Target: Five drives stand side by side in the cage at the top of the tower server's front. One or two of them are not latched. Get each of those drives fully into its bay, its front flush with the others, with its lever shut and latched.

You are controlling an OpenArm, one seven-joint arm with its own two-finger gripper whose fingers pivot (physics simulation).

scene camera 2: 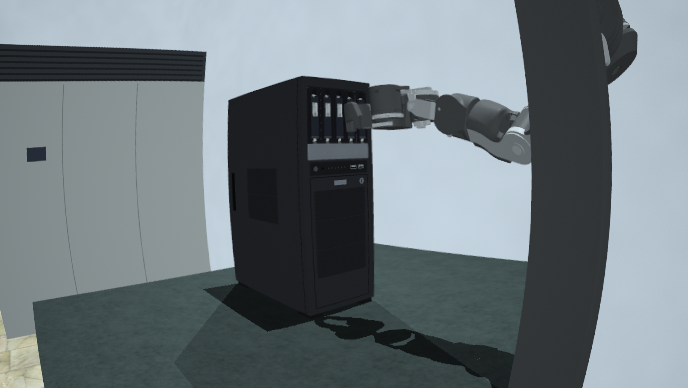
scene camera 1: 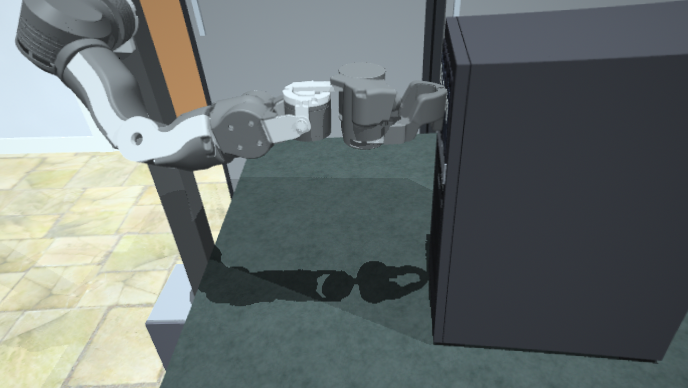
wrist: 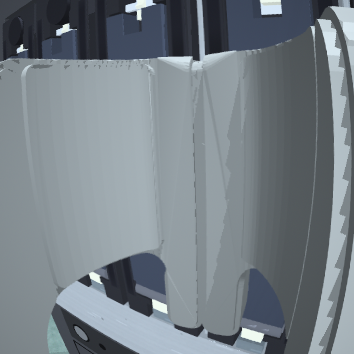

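Observation:
The dark tower server (scene camera 1: 560,210) (scene camera 2: 270,145) stands upright on the table. In scene camera 2 the first drive (scene camera 2: 314,127), second drive (scene camera 2: 327,127) and third drive (scene camera 2: 340,126) from the left stand side by side and look upright, with levers that appear shut. The gripper covers much of the fourth drive and part of the fifth. My gripper (scene camera 1: 442,105) (scene camera 2: 353,118) (wrist: 216,198) is shut and empty, its fingertips at or very near the cage front. In the wrist view it hides the middle of the drives. Contact and the latch of the covered drives cannot be told.
A silver strip (scene camera 2: 337,151) (wrist: 120,320) crosses the server front under the cage, above a control panel (scene camera 2: 339,167). The green table (scene camera 1: 325,215) (scene camera 2: 125,320) lies below the arm. A dark post (scene camera 1: 182,225) (scene camera 2: 565,200) stands by the arm. Grey cabinets (scene camera 2: 100,175) stand behind.

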